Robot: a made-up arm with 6 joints. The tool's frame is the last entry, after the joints. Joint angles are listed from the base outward.
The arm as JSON. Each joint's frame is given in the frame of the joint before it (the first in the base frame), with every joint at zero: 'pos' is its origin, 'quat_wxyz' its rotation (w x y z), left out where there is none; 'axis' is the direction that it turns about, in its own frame. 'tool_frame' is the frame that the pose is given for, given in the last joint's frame.
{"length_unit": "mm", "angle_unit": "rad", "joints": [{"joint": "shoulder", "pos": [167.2, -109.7, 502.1], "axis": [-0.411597, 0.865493, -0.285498]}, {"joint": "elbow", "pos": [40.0, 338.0, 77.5], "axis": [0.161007, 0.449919, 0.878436]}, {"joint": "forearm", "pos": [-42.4, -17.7, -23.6], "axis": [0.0, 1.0, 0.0]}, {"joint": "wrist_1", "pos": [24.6, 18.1, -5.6], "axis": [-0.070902, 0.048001, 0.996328]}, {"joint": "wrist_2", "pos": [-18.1, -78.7, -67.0], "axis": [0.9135, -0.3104, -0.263]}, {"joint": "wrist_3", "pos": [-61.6, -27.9, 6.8], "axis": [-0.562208, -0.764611, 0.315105]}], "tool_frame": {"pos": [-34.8, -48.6, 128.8], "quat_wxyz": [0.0, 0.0, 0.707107, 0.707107]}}
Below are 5 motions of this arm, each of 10 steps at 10 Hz.
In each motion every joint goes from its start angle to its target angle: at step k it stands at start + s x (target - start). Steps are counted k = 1, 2, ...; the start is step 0. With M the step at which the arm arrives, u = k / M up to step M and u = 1 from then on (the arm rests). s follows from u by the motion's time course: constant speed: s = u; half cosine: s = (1 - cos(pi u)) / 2; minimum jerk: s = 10 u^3 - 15 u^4 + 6 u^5.
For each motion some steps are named. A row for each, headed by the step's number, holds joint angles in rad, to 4 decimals.
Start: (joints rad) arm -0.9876 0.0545 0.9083 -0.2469 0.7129 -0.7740
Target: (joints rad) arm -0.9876 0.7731 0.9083 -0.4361 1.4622 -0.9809
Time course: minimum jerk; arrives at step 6
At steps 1, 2, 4, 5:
1: -0.9876 0.0800 0.9083 -0.2536 0.7395 -0.7813
2: -0.9876 0.2053 0.9083 -0.2866 0.8702 -0.8174
4: -0.9876 0.6223 0.9083 -0.3964 1.3049 -0.9375
5: -0.9876 0.7476 0.9083 -0.4294 1.4356 -0.9736

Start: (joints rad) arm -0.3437 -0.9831 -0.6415 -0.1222 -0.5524 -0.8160
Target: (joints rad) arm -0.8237 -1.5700 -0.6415 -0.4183 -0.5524 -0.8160
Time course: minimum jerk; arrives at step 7
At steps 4, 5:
4: -0.6471 -1.3541 -0.6415 -0.3094 -0.5524 -0.8160
5: -0.7542 -1.4851 -0.6415 -0.3755 -0.5524 -0.8160

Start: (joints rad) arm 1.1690 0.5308 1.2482 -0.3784 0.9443 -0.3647
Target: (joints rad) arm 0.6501 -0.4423 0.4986 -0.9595 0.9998 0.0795
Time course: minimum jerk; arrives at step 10
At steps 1, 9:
1: 1.1646 0.5225 1.2418 -0.3834 0.9448 -0.3609
9: 0.6545 -0.4340 0.5050 -0.9545 0.9993 0.0757

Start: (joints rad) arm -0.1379 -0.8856 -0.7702 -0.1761 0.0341 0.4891
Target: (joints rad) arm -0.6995 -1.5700 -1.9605 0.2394 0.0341 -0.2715
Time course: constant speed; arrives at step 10
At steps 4, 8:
4: -0.3625 -1.1594 -1.2463 -0.0099 0.0341 0.1849
8: -0.5872 -1.4331 -1.7224 0.1563 0.0341 -0.1194

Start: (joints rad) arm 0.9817 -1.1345 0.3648 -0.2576 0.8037 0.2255
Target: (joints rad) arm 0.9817 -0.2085 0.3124 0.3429 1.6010 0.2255
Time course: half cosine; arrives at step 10
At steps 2, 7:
2: 0.9817 -1.0461 0.3598 -0.2003 0.8798 0.2255
7: 0.9817 -0.3994 0.3232 0.2191 1.4367 0.2255

